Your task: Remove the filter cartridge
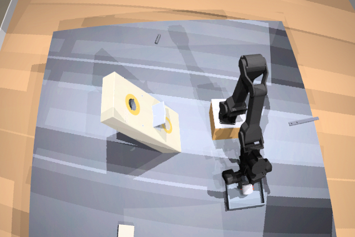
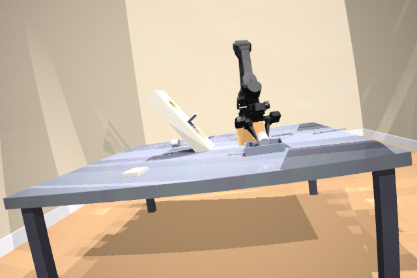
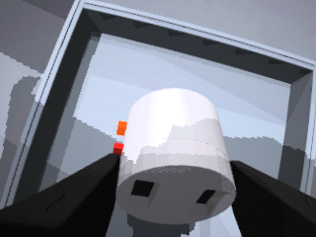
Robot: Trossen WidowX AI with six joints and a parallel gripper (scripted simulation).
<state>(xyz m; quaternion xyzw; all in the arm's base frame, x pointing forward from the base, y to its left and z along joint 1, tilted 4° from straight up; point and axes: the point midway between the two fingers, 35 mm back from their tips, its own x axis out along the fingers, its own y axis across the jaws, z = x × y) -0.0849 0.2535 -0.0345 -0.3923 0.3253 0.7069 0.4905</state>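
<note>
My gripper tip is now right at the filter cartridge. Also, from my gripper tip: service panel: 41 cm ahead, 23 cm to the right, 11 cm above; then grey bracket: 36 cm ahead, 24 cm to the right, 10 cm above; then square tray: 4 cm below.
</note>
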